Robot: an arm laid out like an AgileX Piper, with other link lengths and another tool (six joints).
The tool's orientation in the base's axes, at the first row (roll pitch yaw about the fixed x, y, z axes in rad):
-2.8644, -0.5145, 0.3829
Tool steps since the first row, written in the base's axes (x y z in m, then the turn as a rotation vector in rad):
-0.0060, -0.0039, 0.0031, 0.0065, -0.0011, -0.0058
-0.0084, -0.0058, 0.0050, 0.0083, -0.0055, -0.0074
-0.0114, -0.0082, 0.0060, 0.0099, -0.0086, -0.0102
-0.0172, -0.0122, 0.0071, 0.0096, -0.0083, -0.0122
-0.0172, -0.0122, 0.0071, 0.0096, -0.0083, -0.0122
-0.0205, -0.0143, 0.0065, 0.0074, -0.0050, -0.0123
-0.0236, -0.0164, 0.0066, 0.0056, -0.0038, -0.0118
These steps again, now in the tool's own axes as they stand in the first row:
-0.0046, -0.0004, -0.0063, 0.0020, 0.0055, 0.0066
-0.0062, -0.0004, -0.0095, 0.0013, 0.0104, 0.0066
-0.0089, 0.0000, -0.0124, 0.0002, 0.0145, 0.0082
-0.0144, 0.0002, -0.0170, -0.0010, 0.0145, 0.0099
-0.0144, 0.0002, -0.0170, -0.0010, 0.0145, 0.0099
-0.0180, 0.0006, -0.0185, -0.0017, 0.0107, 0.0106
-0.0211, 0.0008, -0.0205, -0.0025, 0.0087, 0.0101

